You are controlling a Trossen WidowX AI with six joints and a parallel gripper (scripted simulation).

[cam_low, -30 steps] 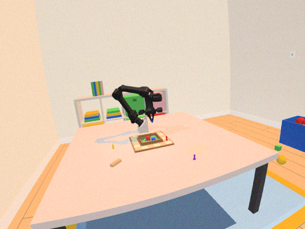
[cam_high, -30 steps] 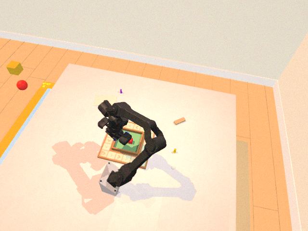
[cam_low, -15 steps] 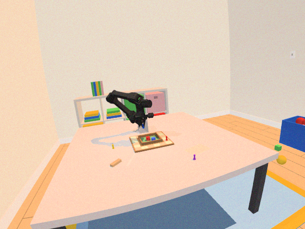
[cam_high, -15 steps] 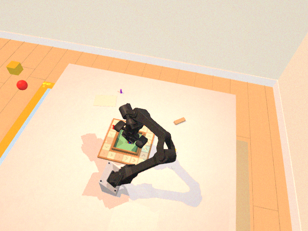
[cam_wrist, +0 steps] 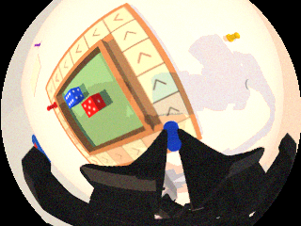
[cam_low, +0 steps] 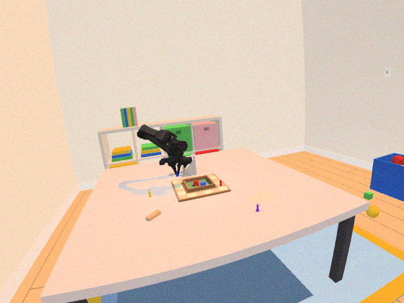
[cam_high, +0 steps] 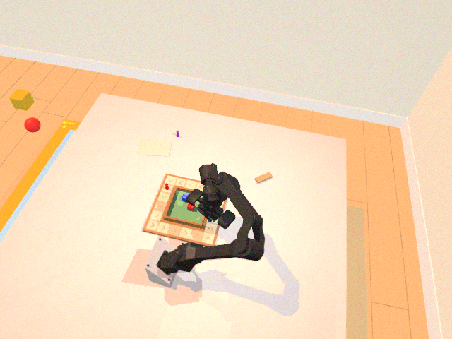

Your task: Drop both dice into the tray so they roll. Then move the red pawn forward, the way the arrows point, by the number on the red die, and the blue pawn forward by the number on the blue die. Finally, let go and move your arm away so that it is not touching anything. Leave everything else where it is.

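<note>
The green tray is 5 cm ahead of my gripper tip, 11 cm to the left of it and 7 cm below it. The rest, counted from my gripper tip: red pawn 10 cm ahead, 24 cm to the left, 5 cm below; then yellow pawn 9 cm ahead, 17 cm to the right, 6 cm below; then blue pawn 1 cm above.
</note>
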